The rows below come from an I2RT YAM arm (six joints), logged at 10 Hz.
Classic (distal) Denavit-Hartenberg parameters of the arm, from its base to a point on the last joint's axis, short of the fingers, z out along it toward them. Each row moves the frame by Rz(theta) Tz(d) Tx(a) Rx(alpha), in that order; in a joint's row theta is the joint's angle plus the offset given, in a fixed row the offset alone. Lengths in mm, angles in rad.
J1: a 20; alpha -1.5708; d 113.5; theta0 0
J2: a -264; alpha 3.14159; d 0; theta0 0
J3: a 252.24; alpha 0; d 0; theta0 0.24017
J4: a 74; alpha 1.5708; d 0; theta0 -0.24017
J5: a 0; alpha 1.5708; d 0; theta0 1.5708
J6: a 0; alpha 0; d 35.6; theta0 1.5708
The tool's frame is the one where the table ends.
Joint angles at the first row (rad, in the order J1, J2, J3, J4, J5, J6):
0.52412 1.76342 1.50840 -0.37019 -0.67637 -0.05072
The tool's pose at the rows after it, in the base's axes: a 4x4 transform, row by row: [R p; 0 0 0 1], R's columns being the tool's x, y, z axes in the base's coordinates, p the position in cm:
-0.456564, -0.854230, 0.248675, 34.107; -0.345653, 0.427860, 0.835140, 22.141; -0.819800, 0.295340, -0.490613, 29.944; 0, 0, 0, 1
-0.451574, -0.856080, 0.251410, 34.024; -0.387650, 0.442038, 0.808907, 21.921; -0.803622, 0.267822, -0.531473, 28.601; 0, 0, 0, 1
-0.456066, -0.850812, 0.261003, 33.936; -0.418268, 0.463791, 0.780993, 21.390; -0.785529, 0.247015, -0.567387, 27.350; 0, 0, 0, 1
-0.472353, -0.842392, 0.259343, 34.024; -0.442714, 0.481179, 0.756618, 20.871; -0.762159, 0.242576, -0.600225, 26.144; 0, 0, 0, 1
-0.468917, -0.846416, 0.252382, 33.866; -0.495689, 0.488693, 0.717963, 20.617; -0.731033, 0.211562, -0.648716, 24.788; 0, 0, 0, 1
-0.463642, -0.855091, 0.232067, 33.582; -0.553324, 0.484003, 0.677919, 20.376; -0.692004, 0.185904, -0.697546, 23.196; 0, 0, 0, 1
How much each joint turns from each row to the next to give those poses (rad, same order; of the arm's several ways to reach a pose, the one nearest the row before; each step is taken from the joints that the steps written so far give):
-0.00081 0.00959 -0.01471 -0.01003 0.03399 -0.03836
-0.00166 0.00514 -0.03031 -0.01283 0.02850 -0.04722
-0.00827 -0.00137 -0.03745 -0.00457 0.02896 -0.03286
-0.01119 0.00788 -0.02453 -0.01183 0.01642 -0.02270
-0.00101 0.01110 -0.02165 -0.02767 0.03516 -0.05382
0.00041 0.01406 -0.02690 -0.02748 0.02945 -0.05844

